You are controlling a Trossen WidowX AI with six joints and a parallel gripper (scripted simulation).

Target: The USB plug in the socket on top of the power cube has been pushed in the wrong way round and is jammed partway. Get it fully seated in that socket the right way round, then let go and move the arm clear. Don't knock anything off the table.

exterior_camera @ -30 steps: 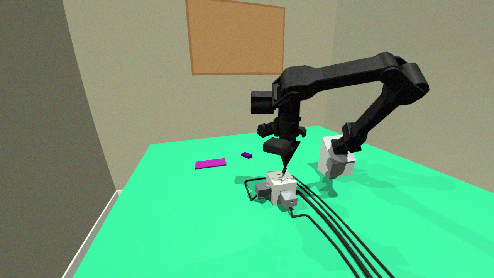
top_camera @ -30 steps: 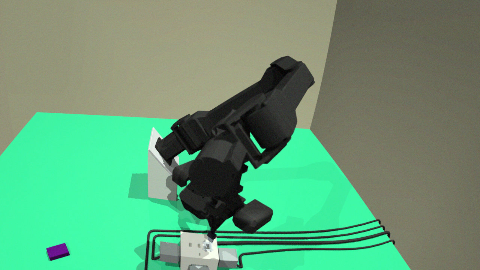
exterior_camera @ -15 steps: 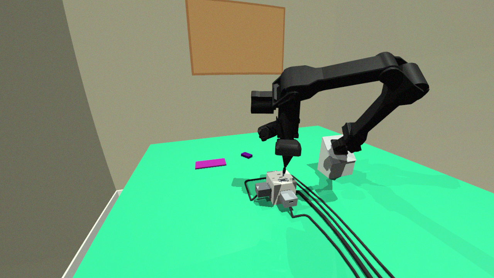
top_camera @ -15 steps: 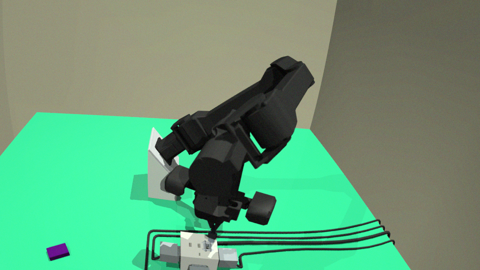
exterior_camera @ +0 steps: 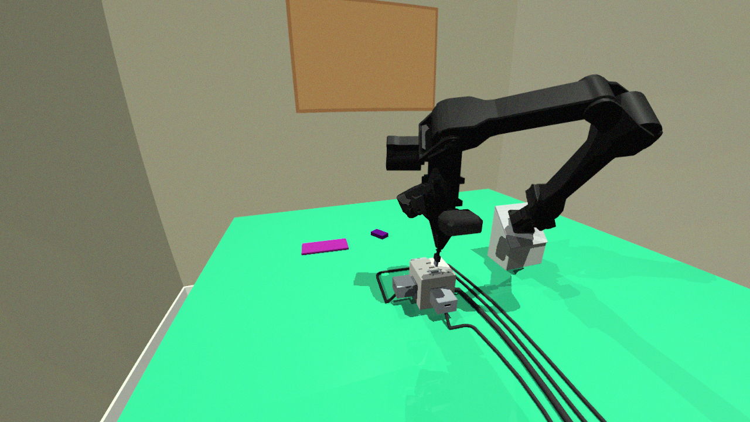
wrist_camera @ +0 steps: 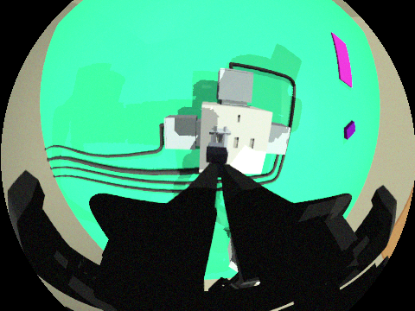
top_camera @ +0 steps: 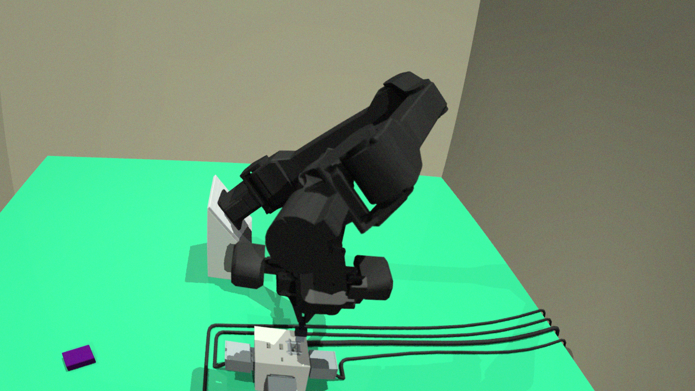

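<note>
Right now the dark USB plug is 2 cm below my gripper tip. Also, from my gripper tip: flat magenta slab 25 cm ahead, 31 cm to the right, 13 cm below; USB socket 1 cm to the right, 7 cm below; purple block 7 cm ahead, 36 cm to the right, 13 cm below.
</note>
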